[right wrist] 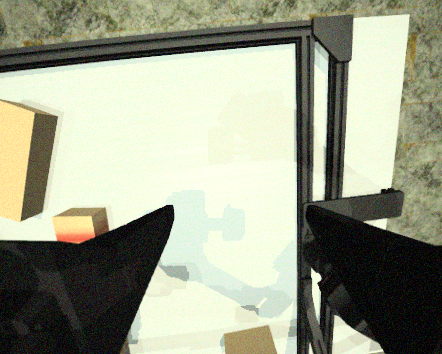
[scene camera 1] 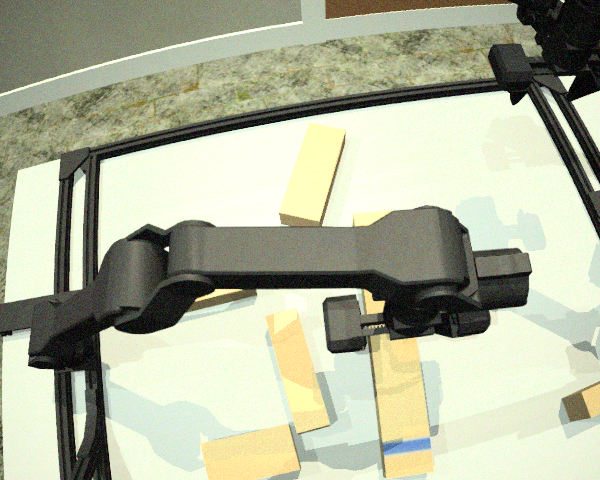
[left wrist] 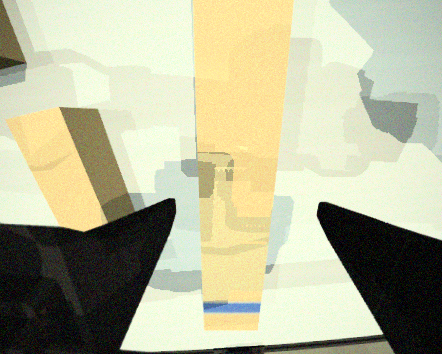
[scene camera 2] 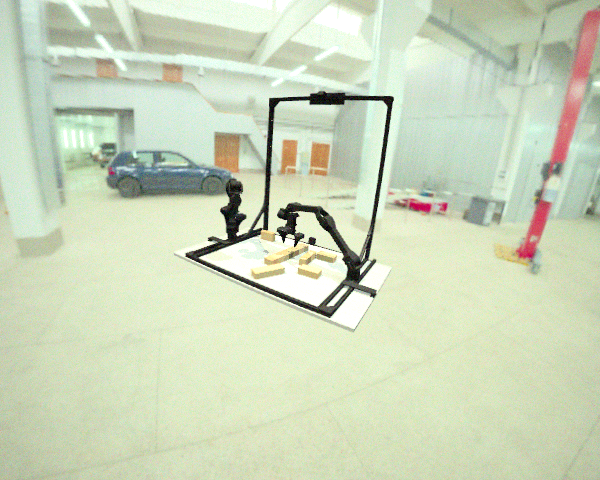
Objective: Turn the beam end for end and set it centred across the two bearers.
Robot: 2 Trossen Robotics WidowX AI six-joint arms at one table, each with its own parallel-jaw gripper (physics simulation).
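Where they show: left gripper, between the fingertips: [scene camera 1: 399, 333] [left wrist: 246, 206] [scene camera 2: 289, 245]; right gripper, between the fingertips: [right wrist: 239, 211] [scene camera 1: 540, 100] [scene camera 2: 231, 226]; left arm's base, origin of its link: [scene camera 1: 74, 350] [scene camera 2: 352, 278]; right arm's base, origin of its link: [scene camera 2: 232, 240].
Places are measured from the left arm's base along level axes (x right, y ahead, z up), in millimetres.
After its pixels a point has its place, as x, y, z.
Observation:
The long wooden beam [scene camera 1: 400, 395] @[146, 461, 19] [scene camera 2: 280, 256] @[-44, 458, 19] [left wrist: 235, 125] @[23, 471, 19] lies on the table with its blue band toward the bottom in scene camera 1; its red-banded end [right wrist: 74, 230] @[-103, 487, 19] shows in the right wrist view. The left arm hides part of the beam. My left gripper [scene camera 1: 397, 327] @[71, 472, 57] [scene camera 2: 290, 242] @[71, 472, 57] [left wrist: 246, 206] @[71, 472, 57] is open and empty above the beam, whose blue-banded part runs between its fingers as seen in the left wrist view. My right gripper [right wrist: 239, 211] @[-175, 743, 175] is open and empty over the table, away from the beam. I cannot tell which two blocks are the bearers.
A block [scene camera 1: 314, 172] @[-215, 416, 19] [right wrist: 15, 160] @[-226, 434, 19] lies near the upper table edge. A narrower block [scene camera 1: 297, 372] @[87, 334, 25] [left wrist: 55, 170] @[43, 329, 25] lies left of the beam. Another block [scene camera 1: 252, 452] @[183, 257, 19] lies lower left. A block [scene camera 1: 590, 400] @[227, 716, 44] [right wrist: 250, 342] @[207, 762, 8] lies at right. A black frame [scene camera 1: 280, 113] @[-362, 384, 1] borders the table.

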